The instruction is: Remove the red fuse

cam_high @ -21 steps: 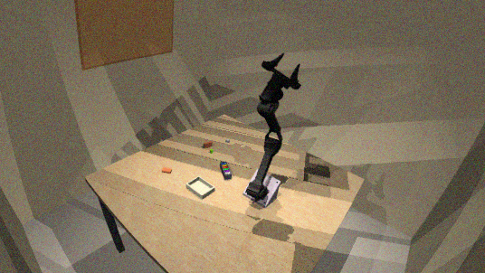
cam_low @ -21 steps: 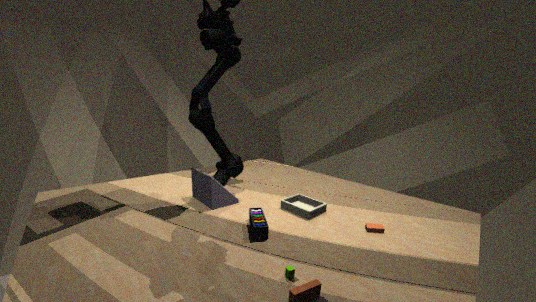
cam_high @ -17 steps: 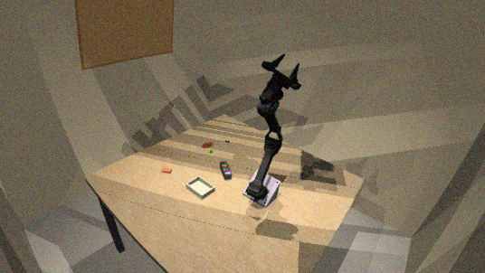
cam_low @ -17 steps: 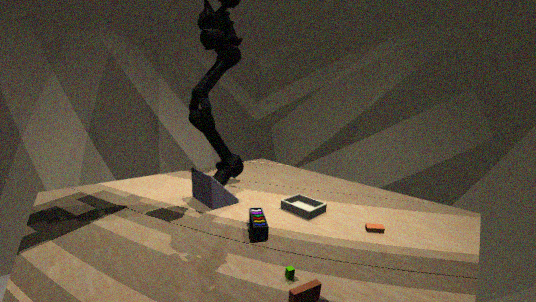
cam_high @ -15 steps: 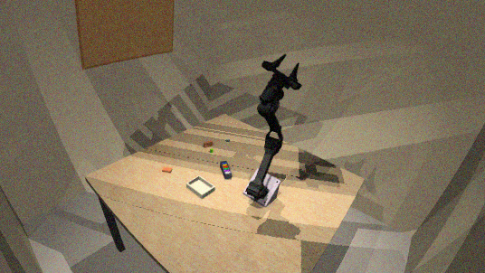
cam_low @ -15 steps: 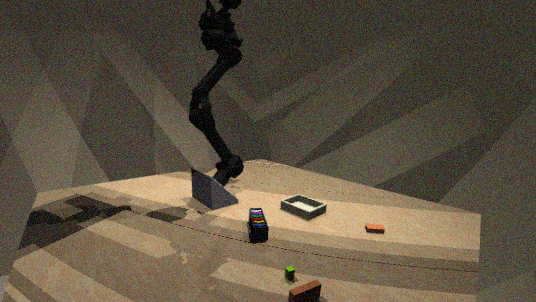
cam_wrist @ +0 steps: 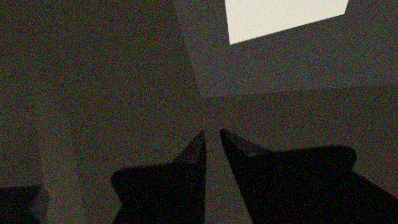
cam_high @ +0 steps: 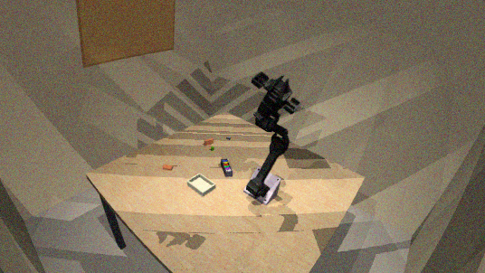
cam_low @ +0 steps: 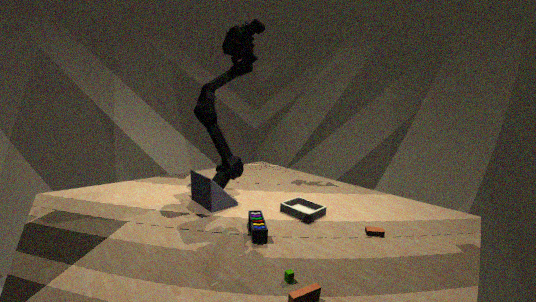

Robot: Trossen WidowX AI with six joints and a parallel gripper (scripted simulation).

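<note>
Right now my gripper tip is 730 mm above the red fuse, 430 mm short of it and 210 mm to the left of it. Also, from my gripper tip: grey tray 750 mm below, 400 mm ahead, 10 mm to the left.
</note>
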